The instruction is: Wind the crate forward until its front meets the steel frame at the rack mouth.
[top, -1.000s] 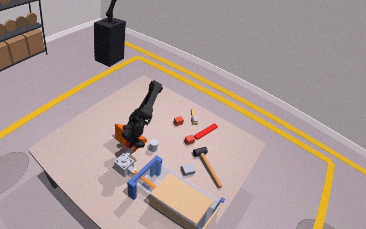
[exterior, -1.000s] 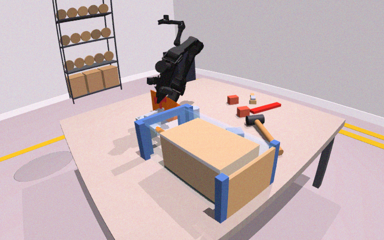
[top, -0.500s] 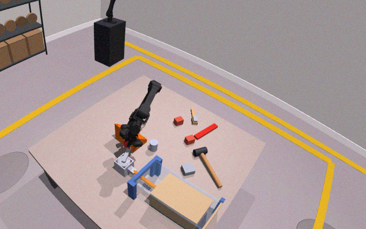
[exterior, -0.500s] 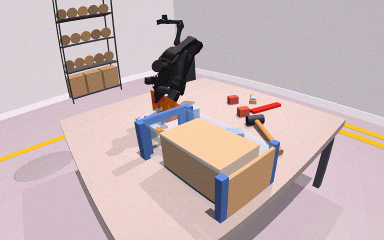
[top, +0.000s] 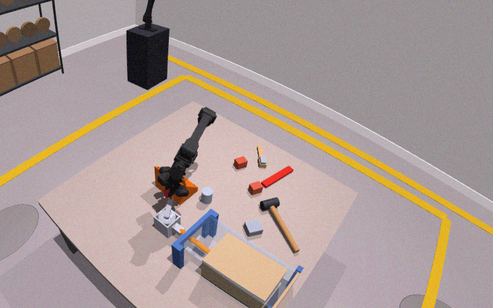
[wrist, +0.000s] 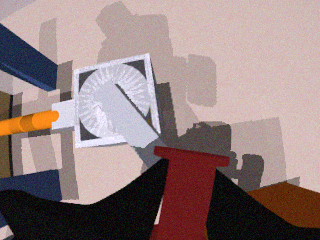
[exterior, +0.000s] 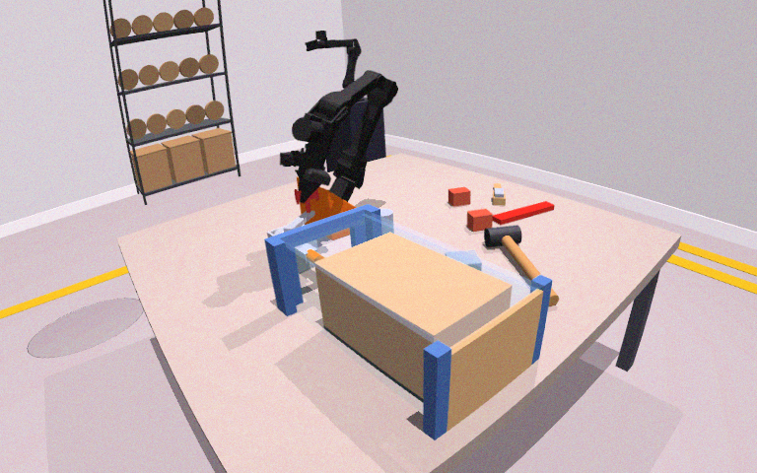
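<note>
Right now my gripper tip is 30 mm above the winch handle, 20 mm to the left of it and 20 mm short of it. Also, from my gripper tip: red knob 20 mm to the left, 10 mm ahead; then grey hand winch 100 mm below, 80 mm to the right, 40 mm ahead; then blue steel frame 210 mm ahead, 90 mm to the right, 30 mm below.
</note>
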